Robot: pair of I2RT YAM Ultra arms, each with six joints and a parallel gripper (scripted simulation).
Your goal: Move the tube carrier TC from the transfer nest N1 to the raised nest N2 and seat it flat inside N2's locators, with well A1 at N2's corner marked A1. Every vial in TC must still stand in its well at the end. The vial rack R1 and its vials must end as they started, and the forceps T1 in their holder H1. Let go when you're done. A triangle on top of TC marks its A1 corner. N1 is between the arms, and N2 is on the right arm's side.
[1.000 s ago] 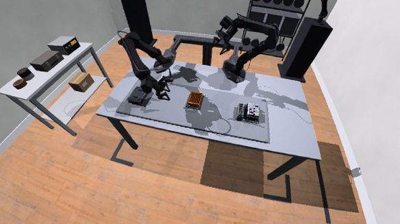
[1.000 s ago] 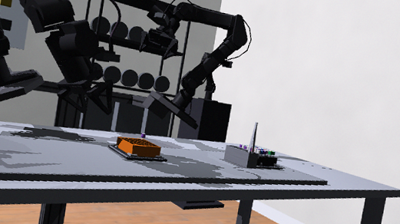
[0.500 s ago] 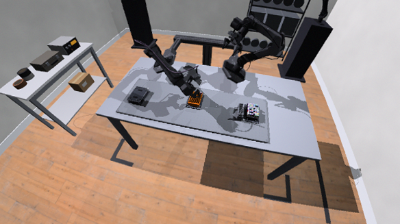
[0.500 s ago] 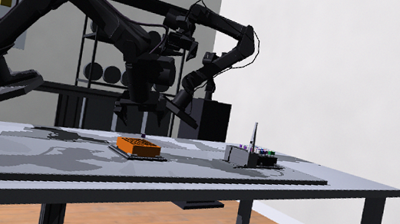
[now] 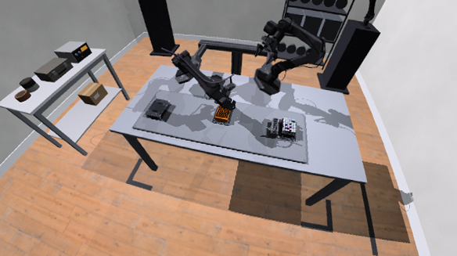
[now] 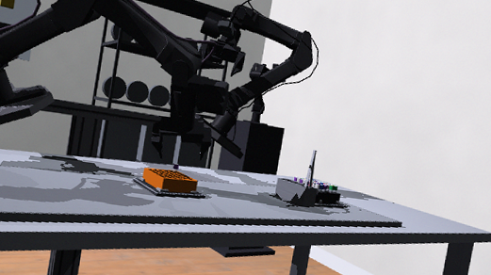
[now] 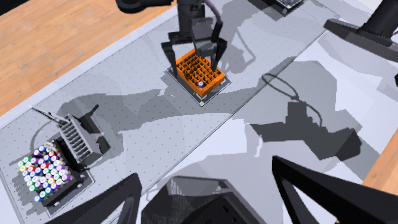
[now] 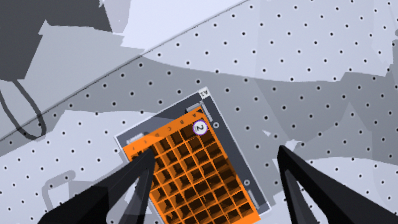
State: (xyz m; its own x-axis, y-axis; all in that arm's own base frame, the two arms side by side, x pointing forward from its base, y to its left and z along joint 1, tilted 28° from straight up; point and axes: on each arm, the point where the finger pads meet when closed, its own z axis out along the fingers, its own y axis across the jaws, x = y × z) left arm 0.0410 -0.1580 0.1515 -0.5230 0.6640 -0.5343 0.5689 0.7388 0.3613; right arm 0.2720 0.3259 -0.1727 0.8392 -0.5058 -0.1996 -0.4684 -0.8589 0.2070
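The orange tube carrier TC lies 6 cm below my right hand, 3 cm to the right of it and 2 cm ahead of it. The rest, counted from my right hand: holder H1: 32 cm to the left, 9 cm ahead, 7 cm below; then transfer nest N1: 8 cm below, 3 cm to the right, 2 cm ahead; then vial rack R1: 41 cm to the left, 7 cm ahead, 6 cm below.
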